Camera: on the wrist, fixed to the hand. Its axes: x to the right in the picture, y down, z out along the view.
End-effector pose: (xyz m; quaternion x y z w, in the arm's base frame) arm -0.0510 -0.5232 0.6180 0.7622 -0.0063 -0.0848 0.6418
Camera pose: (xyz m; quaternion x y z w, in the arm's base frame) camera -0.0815 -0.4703 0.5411 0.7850 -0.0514 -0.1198 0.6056
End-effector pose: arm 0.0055 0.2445 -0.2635 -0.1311 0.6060 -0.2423 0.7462
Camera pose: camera -0.0503 0.1876 -0.2060 -0.1044 0.5543 -0.2559 0.7851
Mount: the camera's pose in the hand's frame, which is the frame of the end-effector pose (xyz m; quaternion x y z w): -0.0270 -0.0877 -0.0351 0.0458 -0.0539 0.0087 0.9975
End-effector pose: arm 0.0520 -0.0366 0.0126 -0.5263 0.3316 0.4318 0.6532
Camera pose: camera 0.1218 -0.0830 0.0638 -0.4689 0.3199 0.4495 0.6897
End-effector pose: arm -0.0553 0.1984 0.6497 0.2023 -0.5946 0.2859 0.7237
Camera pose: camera 0.0247 0.1498 0.6201 0.2452 -0.6208 0.3078 0.6781
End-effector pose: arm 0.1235 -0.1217 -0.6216 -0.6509 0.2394 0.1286 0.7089
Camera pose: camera 0.1378 -0.1633 -0.5337 -0.6077 0.2121 0.1586 0.7487
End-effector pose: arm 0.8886 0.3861 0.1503 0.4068 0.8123 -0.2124 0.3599
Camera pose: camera 0.8138 0.3440 0.1982 0.4179 0.7776 -0.2679 0.3860
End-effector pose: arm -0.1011 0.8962 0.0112 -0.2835 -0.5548 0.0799 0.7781
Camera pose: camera -0.0959 0.7995 0.0277 -0.2477 -0.5892 0.1272 0.7585
